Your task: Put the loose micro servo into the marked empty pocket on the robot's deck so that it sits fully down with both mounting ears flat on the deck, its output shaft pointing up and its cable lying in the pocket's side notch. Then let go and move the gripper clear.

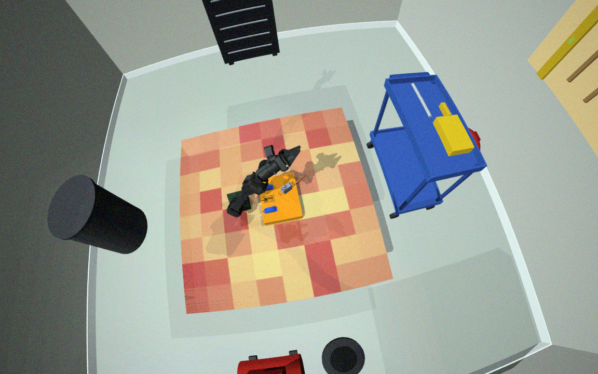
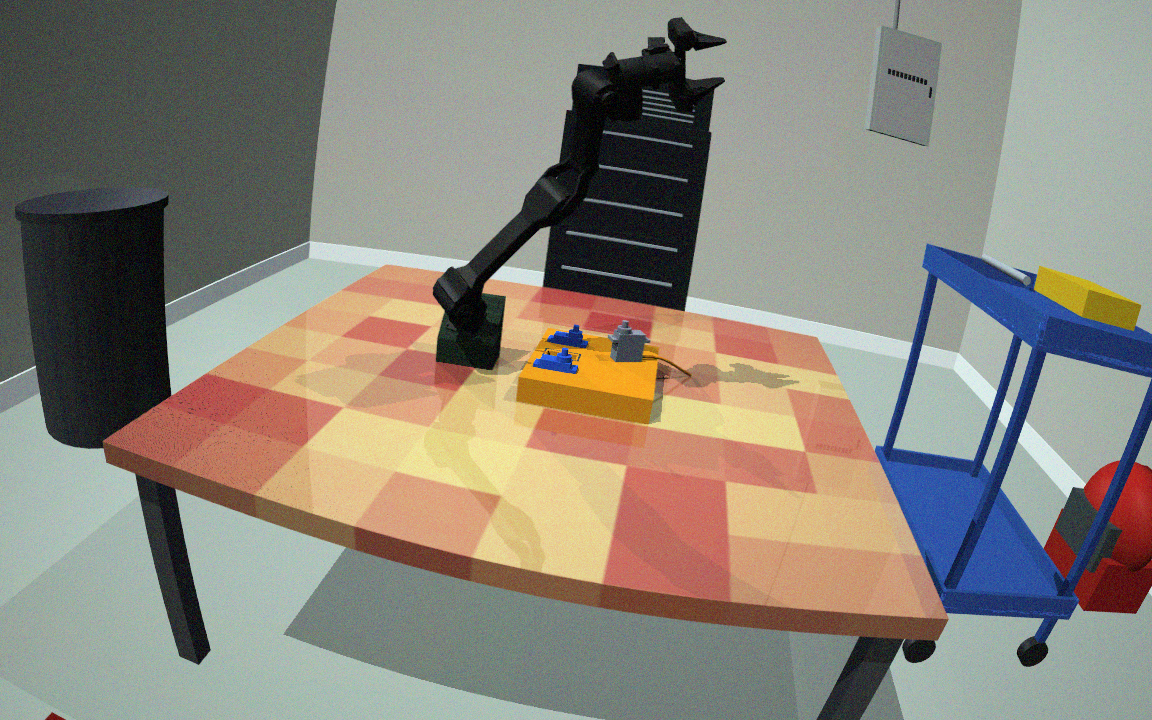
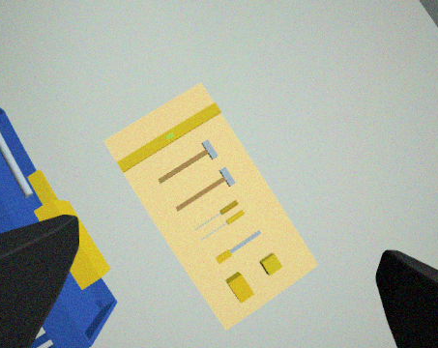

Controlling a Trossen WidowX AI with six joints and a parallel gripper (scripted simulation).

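The deck lies 120 mm behind my gripper tip, 40 mm to the left of it and 650 mm below it.
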